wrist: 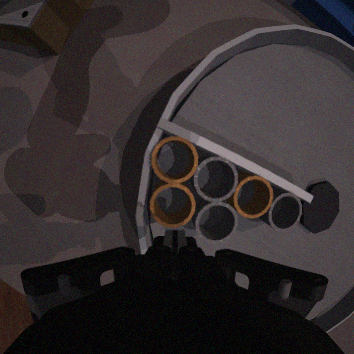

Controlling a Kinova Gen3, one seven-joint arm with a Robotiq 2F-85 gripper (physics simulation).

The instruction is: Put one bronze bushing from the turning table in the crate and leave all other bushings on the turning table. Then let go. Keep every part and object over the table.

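Frame: origin at the arm's base, x ahead, y left, z up, level; millimetres.
Seen in the pictures: gripper, fingertip midpoint: (174,242).
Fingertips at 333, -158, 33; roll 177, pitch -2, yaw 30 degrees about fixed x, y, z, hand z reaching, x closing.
Observation:
A point is followed by its place in that frame, as x, y, z.
My gripper (174,242) @[333, -158, 33] is shut and empty, its fingertips just below the nearest bronze bushing in the view. That bronze bushing (152,205) @[309, -150, 0] stands upright near the rim, and a second bronze bushing (154,160) @[291, -117, 0] stands beside it, further up. A third, smaller bronze bushing (237,197) stands to the right. Grey bushings (197,178) (199,221) (272,212) stand among them. All stand on the turning table (270,90) @[355, 12, -38], on the near side of its straight divider. The lower part of the turning table is hidden by the gripper. The crate cannot be made out for certain.
The divider bar (235,156) @[348, -78, -4] runs from the raised rim (172,102) @[278, -68, -4] to a dark hub (322,207) @[485, -61, -30]. A brown and grey block (42,27) @[91, -55, -26] is at the upper left. Part of a blue object (330,17) @[391, 208, -48] shows at the upper right corner.

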